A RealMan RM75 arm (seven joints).
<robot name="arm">
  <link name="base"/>
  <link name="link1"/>
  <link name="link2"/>
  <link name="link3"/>
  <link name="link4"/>
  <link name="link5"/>
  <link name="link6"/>
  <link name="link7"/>
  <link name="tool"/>
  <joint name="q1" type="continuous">
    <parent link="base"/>
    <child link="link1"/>
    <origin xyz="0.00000 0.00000 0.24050"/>
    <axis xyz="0 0 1"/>
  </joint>
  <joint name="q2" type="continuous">
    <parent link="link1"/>
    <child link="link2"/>
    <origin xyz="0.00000 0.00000 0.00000"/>
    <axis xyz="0 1 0"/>
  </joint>
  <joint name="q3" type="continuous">
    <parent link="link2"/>
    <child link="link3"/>
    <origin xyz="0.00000 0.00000 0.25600"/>
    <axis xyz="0 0 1"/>
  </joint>
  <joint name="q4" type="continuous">
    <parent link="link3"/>
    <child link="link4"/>
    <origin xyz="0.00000 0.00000 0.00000"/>
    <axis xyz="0 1 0"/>
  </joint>
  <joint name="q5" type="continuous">
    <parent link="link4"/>
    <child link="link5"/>
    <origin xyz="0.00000 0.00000 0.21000"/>
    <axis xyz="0 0 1"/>
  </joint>
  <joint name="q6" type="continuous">
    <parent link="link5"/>
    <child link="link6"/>
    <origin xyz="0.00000 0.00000 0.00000"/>
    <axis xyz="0 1 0"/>
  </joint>
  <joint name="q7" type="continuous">
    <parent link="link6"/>
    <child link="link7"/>
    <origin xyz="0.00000 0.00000 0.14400"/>
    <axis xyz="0 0 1"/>
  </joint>
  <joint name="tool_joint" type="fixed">
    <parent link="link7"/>
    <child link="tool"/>
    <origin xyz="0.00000 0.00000 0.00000"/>
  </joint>
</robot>
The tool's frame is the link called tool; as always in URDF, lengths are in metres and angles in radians. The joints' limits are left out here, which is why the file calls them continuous.
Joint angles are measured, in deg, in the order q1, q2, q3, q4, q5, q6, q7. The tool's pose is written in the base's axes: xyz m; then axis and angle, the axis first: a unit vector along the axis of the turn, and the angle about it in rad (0 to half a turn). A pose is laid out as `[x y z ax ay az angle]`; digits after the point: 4 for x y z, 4 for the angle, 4 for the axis.
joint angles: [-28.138 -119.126 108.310 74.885 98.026 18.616 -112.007]
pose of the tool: [-0.0659 0.3773 -0.0602 -0.9575 -0.1099 -0.2666 2.4616]
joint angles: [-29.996 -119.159 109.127 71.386 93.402 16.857 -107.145]
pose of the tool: [-0.0688 0.3827 -0.0680 -0.9600 -0.1053 -0.2596 2.4544]
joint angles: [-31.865 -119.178 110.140 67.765 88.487 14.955 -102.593]
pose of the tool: [-0.0730 0.3879 -0.0760 -0.9621 -0.1059 -0.2512 2.4462]
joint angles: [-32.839 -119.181 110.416 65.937 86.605 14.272 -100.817]
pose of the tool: [-0.0757 0.3911 -0.0793 -0.9636 -0.1067 -0.2450 2.4415]
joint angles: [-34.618 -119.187 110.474 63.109 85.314 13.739 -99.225]
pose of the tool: [-0.0791 0.3968 -0.0839 -0.9672 -0.1041 -0.2318 2.4361]
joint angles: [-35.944 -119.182 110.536 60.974 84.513 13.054 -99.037]
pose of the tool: [-0.0820 0.4015 -0.0866 -0.9684 -0.1098 -0.2240 2.4300]
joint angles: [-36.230 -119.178 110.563 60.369 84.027 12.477 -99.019]
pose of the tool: [-0.0836 0.4034 -0.0867 -0.9680 -0.1149 -0.2232 2.4225]
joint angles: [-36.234 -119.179 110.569 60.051 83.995 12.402 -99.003]
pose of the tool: [-0.0854 0.4037 -0.0871 -0.9683 -0.1168 -0.2210 2.4209]
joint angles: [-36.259 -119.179 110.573 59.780 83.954 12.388 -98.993]
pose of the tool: [-0.0868 0.4040 -0.0876 -0.9685 -0.1183 -0.2192 2.4205]
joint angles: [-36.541 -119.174 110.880 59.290 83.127 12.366 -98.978]
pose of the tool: [-0.0872 0.4038 -0.0894 -0.9679 -0.1231 -0.2191 2.4274]
